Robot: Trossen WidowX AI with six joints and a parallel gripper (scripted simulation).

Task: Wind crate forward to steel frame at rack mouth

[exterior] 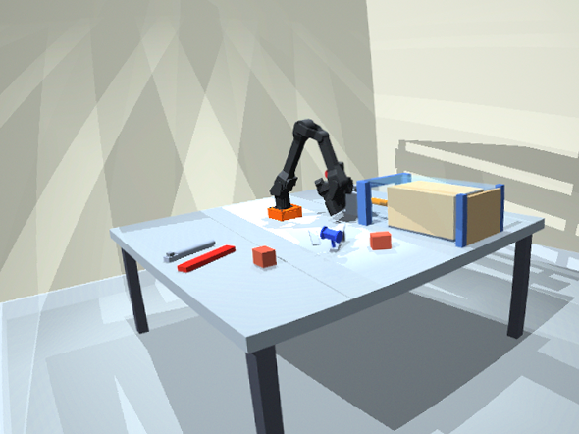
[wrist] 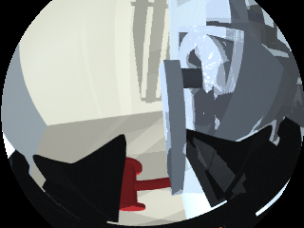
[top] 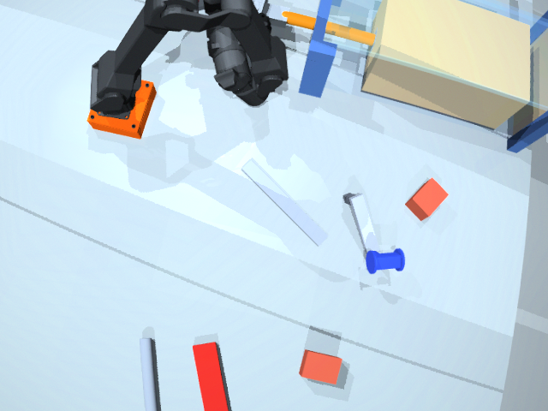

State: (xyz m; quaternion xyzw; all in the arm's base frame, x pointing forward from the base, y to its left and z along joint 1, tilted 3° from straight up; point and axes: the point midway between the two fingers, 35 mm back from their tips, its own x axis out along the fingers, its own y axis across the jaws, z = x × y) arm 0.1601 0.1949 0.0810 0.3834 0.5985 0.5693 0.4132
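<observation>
My gripper tip is 2 cm to the left of the grey crank handle, 1 cm past it and 1 cm above it. Round my gripper tip: red knob: 4 cm behind, 3 cm to the right, 2 cm above; then round winch: 10 cm below, 3 cm ahead, 1 cm to the left; then blue steel frame: 21 cm ahead, 2 cm below, 1 cm to the left.
</observation>
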